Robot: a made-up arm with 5 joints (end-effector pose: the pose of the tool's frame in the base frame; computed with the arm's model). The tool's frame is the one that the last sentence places. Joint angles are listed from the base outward.
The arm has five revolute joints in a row. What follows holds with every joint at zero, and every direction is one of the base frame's. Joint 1 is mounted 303.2 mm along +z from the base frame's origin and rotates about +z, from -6.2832 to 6.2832 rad. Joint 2 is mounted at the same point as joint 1 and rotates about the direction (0, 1, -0.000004), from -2.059 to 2.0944 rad. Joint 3 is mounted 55.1 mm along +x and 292.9 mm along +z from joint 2 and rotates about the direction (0, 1, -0.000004), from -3.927 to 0.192 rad. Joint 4 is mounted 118.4 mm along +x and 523.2 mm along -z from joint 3 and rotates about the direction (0, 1, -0.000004), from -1.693 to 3.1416 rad. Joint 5 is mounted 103.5 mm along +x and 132.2 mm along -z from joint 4 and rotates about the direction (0, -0.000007, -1), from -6.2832 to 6.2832 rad. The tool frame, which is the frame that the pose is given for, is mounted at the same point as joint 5; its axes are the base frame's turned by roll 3.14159, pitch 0 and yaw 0 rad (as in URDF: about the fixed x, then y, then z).
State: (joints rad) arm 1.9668 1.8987 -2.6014 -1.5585 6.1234
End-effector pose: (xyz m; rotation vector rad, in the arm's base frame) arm -0.2793 0.6680 -0.0020 -0.4594 -0.8262 -1.2420
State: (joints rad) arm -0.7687 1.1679 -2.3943 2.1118 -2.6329
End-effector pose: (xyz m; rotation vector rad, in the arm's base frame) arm 0.5655 -0.5469 0.1383 -1.3472 -1.8144 -0.1389
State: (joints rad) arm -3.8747 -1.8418 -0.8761 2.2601 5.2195
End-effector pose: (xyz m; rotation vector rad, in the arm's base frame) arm 0.0286 -0.0258 0.7307 0.4626 -2.7733 -0.5125
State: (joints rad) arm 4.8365 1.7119 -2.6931 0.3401 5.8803
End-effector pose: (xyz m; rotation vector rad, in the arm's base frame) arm 0.1170 -0.9377 -0.0291 2.2382 -1.2871 0.5160
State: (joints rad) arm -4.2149 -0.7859 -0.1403 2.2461 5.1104
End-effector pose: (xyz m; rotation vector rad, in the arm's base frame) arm -0.1044 0.1922 0.1964 -0.1061 2.1314 -1.4928
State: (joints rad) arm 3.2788 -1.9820 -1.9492 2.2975 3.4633
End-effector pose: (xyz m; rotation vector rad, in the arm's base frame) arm 0.6141 0.0848 0.6326 1.9411 -0.1796 -2.0217
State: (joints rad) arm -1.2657 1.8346 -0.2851 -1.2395 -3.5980
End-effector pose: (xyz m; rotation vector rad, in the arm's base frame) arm -0.0583 0.1850 -0.1134 -1.1494 -2.6838 -0.3460
